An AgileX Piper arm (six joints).
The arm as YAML. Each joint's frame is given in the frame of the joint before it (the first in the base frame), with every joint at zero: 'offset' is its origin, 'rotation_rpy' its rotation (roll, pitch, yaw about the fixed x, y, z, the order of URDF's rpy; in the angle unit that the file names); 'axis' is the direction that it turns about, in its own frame. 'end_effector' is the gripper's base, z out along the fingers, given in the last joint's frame.
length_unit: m
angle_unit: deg
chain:
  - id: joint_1
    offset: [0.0, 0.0, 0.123]
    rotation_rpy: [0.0, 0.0, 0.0]
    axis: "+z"
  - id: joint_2
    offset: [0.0, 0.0, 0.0]
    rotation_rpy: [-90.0, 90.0, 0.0]
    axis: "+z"
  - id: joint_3
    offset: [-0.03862, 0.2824, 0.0]
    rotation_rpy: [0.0, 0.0, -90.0]
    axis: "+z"
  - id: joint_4
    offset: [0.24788, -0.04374, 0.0]
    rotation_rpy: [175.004, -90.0, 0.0]
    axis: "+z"
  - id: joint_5
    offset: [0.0, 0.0, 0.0]
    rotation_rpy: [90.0, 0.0, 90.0]
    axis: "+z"
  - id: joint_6
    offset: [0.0, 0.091, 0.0]
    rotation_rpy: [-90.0, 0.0, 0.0]
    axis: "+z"
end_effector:
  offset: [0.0, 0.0, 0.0]
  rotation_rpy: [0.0, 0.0, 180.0]
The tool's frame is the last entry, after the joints.
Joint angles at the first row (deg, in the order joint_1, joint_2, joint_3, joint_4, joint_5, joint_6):
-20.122 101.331 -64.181 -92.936 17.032 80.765
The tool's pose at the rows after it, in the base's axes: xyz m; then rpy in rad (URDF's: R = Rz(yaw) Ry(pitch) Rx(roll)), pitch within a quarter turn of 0, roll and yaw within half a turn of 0:
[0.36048, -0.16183, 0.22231, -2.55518, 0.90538, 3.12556]
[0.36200, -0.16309, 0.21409, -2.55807, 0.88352, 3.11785]
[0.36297, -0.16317, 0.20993, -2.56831, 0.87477, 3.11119]
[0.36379, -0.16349, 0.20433, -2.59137, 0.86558, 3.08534]
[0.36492, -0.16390, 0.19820, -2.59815, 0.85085, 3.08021]
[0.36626, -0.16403, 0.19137, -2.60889, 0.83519, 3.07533]
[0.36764, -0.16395, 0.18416, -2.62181, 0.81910, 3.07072]
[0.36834, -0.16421, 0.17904, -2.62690, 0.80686, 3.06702]
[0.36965, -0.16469, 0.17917, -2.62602, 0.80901, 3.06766]
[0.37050, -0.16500, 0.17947, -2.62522, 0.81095, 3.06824]
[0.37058, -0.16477, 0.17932, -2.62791, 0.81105, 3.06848]
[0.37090, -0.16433, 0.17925, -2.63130, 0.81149, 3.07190]
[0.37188, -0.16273, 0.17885, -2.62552, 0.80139, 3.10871]
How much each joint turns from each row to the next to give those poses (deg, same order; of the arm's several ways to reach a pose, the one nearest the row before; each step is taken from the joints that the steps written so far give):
0.001 1.501 0.001 -0.001 0.875 0.001
-0.002 1.214 -0.001 0.002 0.430 -0.087
0.001 0.586 0.000 0.121 -0.169 -0.001
0.000 0.760 0.001 0.799 0.000 0.005
0.000 0.881 0.001 -0.001 0.001 0.001
0.000 0.969 -0.003 0.004 -0.228 -0.005
0.001 1.013 0.000 0.001 -0.358 0.001
-0.001 0.730 0.000 -0.002 -0.001 0.002
0.000 0.214 -0.342 0.000 0.000 0.000
0.000 0.114 -0.230 0.003 0.000 -0.004
0.000 0.002 0.017 -0.005 -0.163 0.005
-0.001 -0.001 -0.001 -0.103 -0.347 -0.008
0.000 -0.001 0.002 -0.004 -1.210 -1.551

